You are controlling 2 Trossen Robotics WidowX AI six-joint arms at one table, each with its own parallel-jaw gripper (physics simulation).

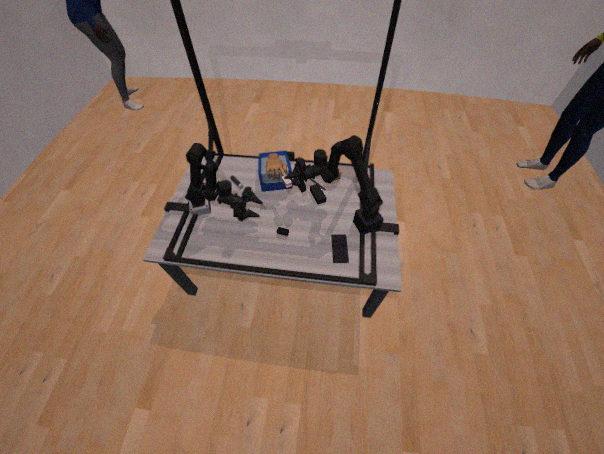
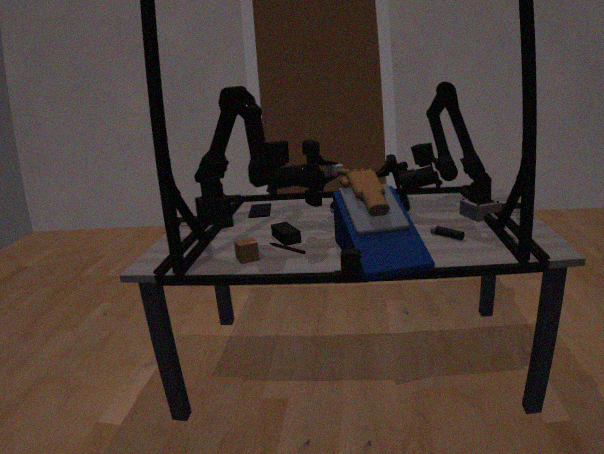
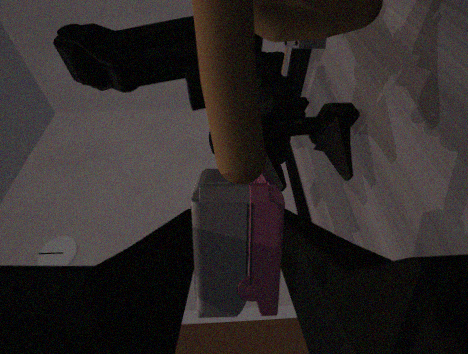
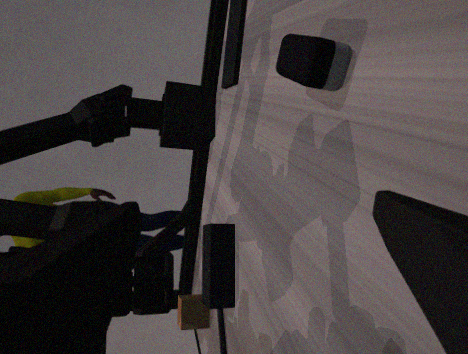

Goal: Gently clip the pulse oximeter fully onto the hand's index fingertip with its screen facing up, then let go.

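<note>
A tan model hand lies on a grey pad on a blue block at the table's back. My left gripper is shut on the grey and pink pulse oximeter. It holds the oximeter's front end against the tip of the tan finger; I cannot tell how far the finger is inside. My right gripper is open and empty, low over the table beside the block.
A black box, a flat black pad, a small black block, a tan cube, a thin pen and a black cylinder lie on the table. Black frame posts stand at the back.
</note>
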